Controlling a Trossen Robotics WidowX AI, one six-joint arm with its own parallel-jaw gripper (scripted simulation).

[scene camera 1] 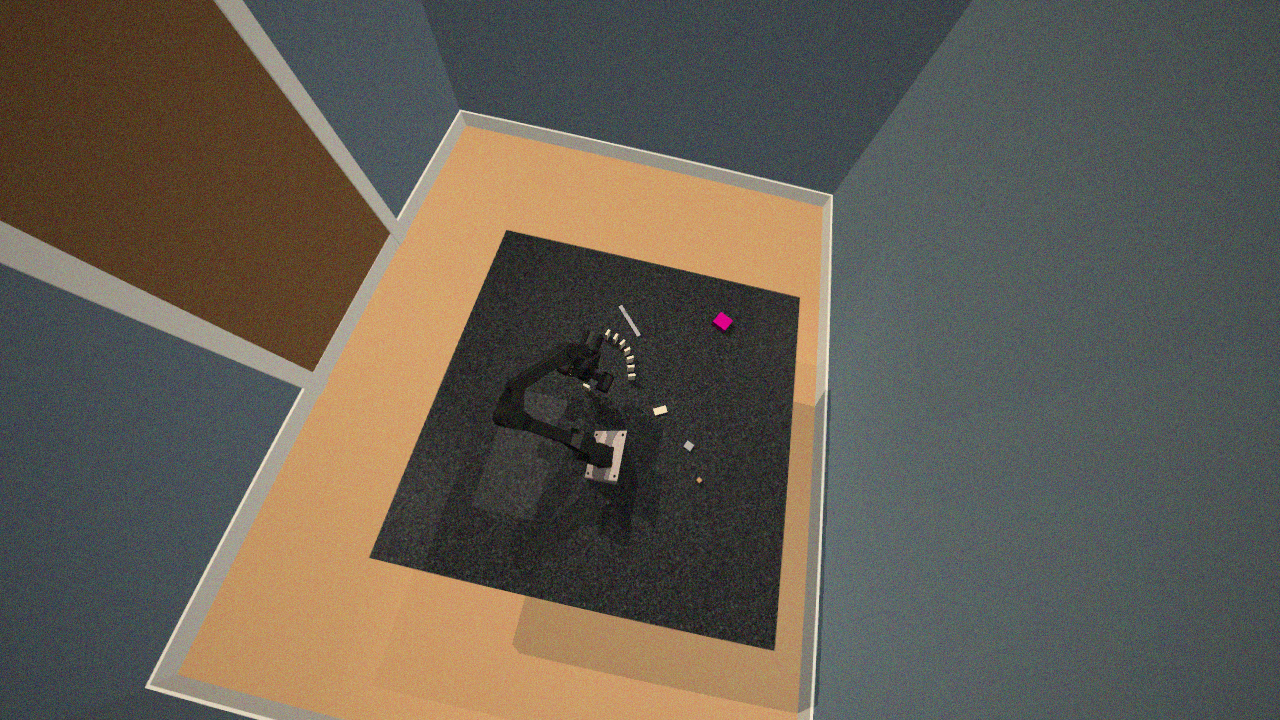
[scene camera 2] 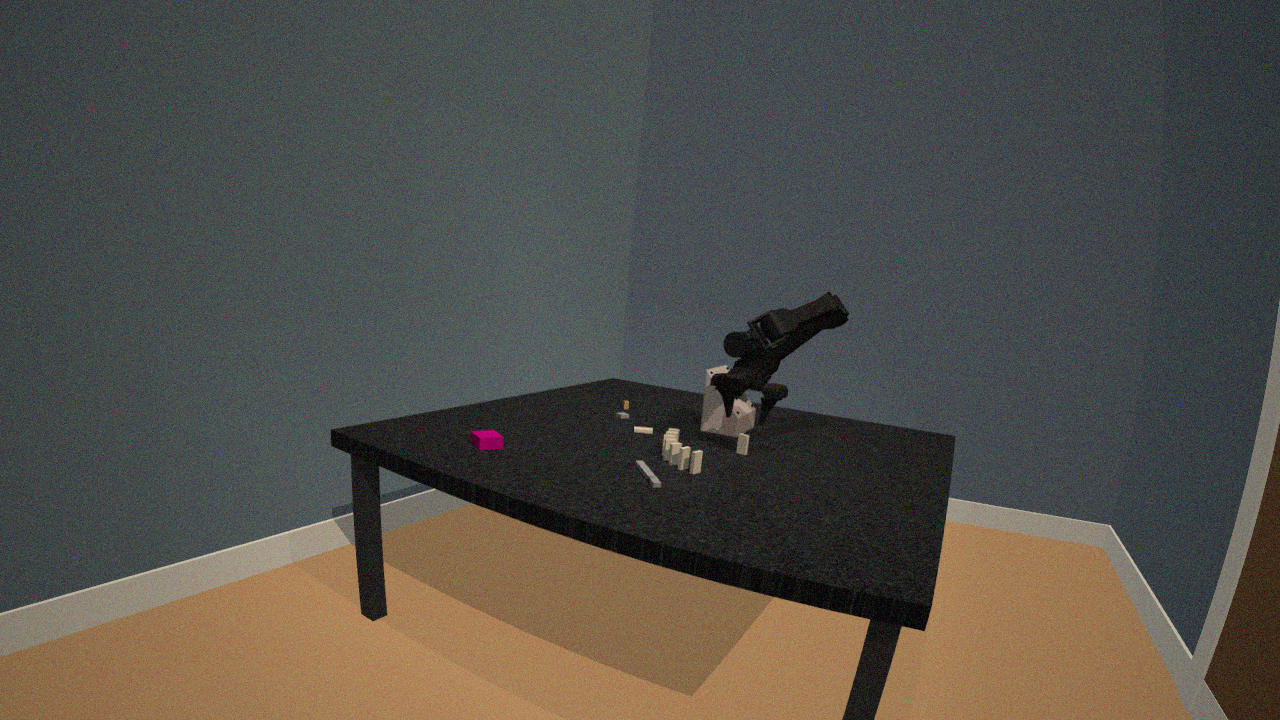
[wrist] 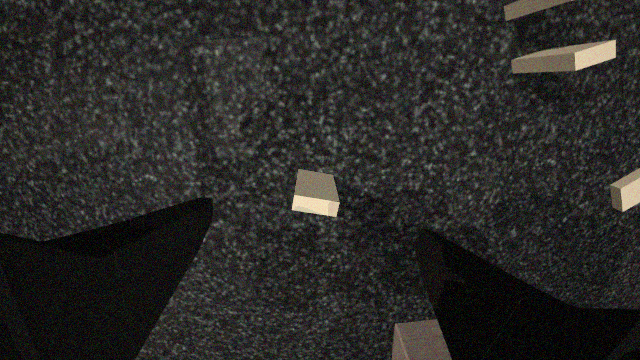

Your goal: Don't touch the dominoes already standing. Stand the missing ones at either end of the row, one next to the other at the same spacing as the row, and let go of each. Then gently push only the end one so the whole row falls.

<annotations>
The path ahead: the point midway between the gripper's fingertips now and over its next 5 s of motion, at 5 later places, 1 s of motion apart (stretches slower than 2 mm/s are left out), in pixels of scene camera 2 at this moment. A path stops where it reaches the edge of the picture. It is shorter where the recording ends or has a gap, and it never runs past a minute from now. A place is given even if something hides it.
The gripper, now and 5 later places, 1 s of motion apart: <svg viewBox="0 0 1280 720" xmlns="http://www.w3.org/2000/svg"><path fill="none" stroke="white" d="M744 421L742 444L726 385L673 409L675 431L646 394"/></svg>
</annotations>
